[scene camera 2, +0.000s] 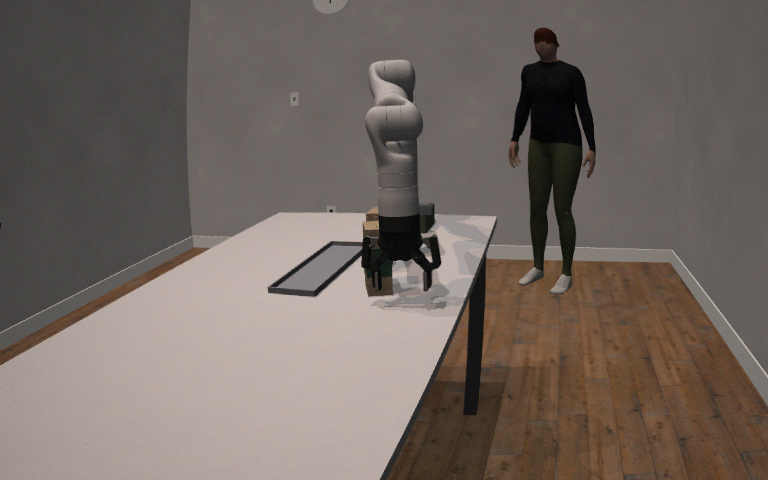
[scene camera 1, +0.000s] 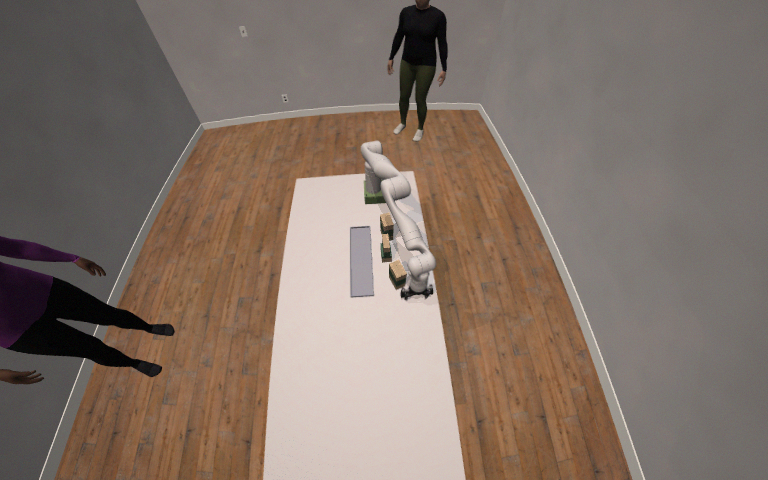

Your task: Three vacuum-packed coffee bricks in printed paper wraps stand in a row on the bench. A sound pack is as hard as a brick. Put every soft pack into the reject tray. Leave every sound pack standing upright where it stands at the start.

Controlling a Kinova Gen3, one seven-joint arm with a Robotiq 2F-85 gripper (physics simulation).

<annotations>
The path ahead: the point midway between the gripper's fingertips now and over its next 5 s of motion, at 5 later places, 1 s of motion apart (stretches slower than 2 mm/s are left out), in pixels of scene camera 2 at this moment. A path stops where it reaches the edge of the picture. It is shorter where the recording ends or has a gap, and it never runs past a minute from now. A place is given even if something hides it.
My gripper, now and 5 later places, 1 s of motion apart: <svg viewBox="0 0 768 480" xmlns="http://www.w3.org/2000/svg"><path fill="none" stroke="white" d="M402 290L381 266L381 291L380 296L379 272L383 283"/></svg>
</annotations>
